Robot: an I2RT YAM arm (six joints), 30 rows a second.
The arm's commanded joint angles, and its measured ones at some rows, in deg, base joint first. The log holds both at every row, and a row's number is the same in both.
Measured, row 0:
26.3, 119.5, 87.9, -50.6, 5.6, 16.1
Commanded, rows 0 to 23:
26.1, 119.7, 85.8, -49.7, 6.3, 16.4
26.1, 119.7, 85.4, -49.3, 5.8, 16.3
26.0, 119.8, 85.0, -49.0, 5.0, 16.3
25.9, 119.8, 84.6, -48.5, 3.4, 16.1
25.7, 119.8, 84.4, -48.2, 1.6, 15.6
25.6, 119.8, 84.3, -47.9, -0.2, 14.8
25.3, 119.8, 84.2, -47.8, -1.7, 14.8
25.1, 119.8, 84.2, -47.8, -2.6, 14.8
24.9, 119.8, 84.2, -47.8, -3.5, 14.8
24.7, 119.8, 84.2, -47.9, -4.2, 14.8
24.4, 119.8, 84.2, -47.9, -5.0, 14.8
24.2, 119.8, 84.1, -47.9, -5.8, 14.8
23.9, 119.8, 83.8, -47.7, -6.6, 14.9
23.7, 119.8, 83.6, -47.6, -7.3, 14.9
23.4, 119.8, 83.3, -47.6, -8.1, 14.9
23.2, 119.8, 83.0, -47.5, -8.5, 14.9
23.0, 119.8, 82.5, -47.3, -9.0, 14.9
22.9, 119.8, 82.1, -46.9, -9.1, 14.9
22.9, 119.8, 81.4, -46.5, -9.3, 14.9
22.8, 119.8, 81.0, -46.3, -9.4, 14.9
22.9, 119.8, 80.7, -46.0, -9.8, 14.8
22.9, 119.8, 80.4, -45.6, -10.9, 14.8
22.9, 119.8, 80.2, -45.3, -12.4, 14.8
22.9, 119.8, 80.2, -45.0, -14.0, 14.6
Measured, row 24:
22.4, 118.8, 83.0, -44.5, -7.8, 14.9
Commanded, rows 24 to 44:
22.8, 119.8, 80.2, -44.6, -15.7, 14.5
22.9, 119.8, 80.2, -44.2, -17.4, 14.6
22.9, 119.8, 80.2, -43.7, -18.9, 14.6
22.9, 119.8, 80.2, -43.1, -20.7, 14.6
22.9, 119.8, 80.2, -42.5, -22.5, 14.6
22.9, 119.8, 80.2, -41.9, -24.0, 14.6
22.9, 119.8, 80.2, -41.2, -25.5, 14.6
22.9, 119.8, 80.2, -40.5, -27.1, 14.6
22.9, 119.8, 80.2, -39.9, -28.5, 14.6
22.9, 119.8, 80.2, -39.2, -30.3, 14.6
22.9, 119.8, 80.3, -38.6, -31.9, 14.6
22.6, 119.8, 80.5, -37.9, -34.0, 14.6
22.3, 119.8, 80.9, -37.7, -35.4, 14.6
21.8, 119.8, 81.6, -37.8, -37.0, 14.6
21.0, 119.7, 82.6, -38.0, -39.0, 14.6
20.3, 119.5, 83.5, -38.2, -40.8, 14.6
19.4, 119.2, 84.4, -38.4, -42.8, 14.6
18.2, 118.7, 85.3, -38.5, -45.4, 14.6
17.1, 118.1, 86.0, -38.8, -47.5, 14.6
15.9, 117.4, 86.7, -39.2, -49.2, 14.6
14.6, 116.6, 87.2, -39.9, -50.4, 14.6
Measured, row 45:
18.5, 119.2, 83.7, -39.7, -41.5, 15.0
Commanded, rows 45 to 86:
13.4, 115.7, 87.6, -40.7, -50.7, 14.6
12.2, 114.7, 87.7, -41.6, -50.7, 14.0
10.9, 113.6, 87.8, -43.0, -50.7, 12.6
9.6, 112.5, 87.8, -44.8, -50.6, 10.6
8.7, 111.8, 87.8, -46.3, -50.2, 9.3
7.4, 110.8, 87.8, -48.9, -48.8, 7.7
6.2, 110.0, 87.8, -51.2, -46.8, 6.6
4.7, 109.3, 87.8, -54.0, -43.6, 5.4
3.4, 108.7, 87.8, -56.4, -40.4, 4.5
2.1, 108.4, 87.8, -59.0, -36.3, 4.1
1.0, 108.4, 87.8, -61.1, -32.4, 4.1
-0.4, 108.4, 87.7, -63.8, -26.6, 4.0
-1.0, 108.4, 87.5, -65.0, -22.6, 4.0
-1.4, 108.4, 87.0, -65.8, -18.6, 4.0
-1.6, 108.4, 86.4, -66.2, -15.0, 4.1
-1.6, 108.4, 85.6, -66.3, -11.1, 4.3
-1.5, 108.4, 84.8, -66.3, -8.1, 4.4
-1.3, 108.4, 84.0, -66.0, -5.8, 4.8
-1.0, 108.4, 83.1, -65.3, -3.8, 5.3
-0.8, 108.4, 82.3, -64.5, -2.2, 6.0
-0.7, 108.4, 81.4, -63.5, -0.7, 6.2
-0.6, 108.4, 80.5, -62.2, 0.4, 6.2
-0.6, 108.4, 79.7, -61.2, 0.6, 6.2
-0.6, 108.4, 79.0, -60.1, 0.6, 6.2
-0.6, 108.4, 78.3, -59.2, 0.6, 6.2
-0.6, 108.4, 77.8, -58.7, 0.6, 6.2
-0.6, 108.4, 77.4, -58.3, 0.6, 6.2
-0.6, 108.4, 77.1, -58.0, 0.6, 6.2
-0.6, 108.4, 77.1, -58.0, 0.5, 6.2
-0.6, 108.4, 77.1, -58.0, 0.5, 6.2
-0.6, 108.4, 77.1, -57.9, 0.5, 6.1
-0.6, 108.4, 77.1, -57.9, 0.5, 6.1
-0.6, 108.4, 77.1, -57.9, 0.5, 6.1
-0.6, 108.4, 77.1, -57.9, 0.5, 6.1
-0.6, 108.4, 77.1, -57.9, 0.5, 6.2
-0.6, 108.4, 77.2, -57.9, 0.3, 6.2
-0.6, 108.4, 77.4, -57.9, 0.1, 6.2
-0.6, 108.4, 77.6, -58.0, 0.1, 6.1
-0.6, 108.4, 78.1, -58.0, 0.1, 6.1
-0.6, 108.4, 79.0, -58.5, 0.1, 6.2
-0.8, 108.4, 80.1, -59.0, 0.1, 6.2
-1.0, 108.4, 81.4, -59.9, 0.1, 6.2
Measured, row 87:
-0.9, 109.4, 77.7, -59.2, -0.4, 6.0
